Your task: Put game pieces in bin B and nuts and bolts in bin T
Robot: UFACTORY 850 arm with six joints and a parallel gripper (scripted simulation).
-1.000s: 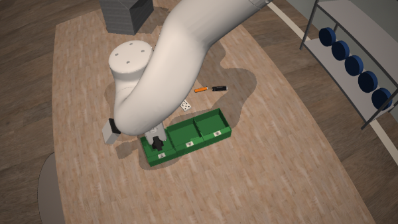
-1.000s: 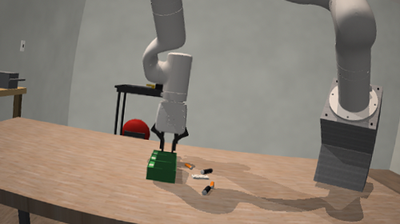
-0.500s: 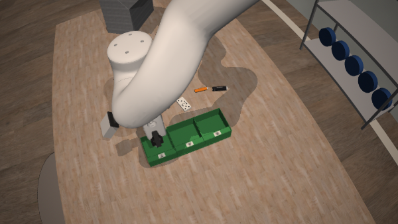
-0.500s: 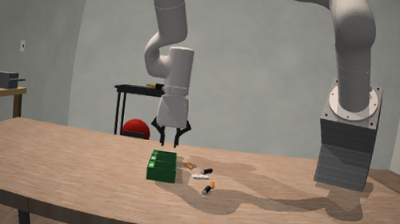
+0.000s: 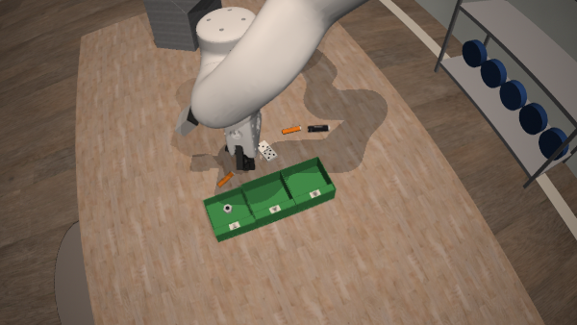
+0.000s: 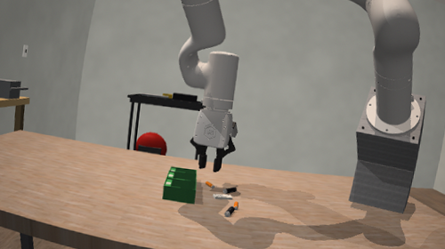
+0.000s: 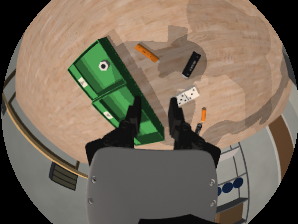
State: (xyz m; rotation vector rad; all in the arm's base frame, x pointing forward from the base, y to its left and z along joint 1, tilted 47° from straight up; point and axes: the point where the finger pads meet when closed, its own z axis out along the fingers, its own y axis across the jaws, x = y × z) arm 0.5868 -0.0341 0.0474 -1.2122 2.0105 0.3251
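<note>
Now: the white domino 8 cm below my hand, 5 cm to the left of it and 5 cm behind it. From my hand the other things lie so: orange battery (8 cm below, 5 cm to the right); grey nut (7 cm below, 7 cm ahead, 6 cm to the right); green three-compartment bin row (7 cm below, 7 cm ahead, 2 cm to the left).
</note>
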